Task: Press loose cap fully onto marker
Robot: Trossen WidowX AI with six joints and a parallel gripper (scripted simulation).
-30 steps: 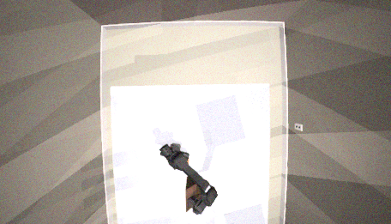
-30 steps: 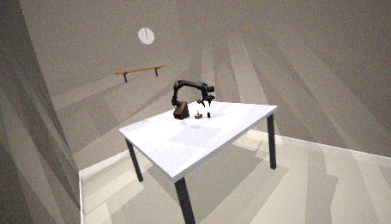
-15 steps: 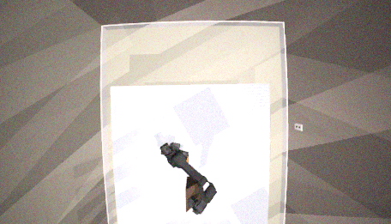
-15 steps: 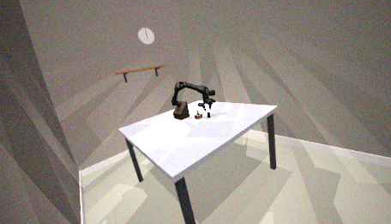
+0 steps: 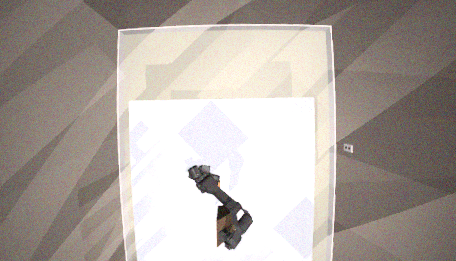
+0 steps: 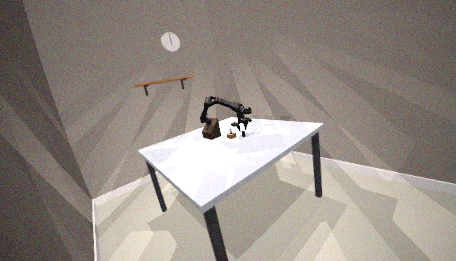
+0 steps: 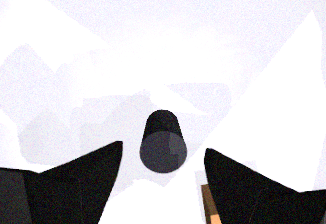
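Right now my gripper tip is 30 mm above the dark marker cap. Round my gripper tip: holder block 110 mm behind, 50 mm to the right, 40 mm below.
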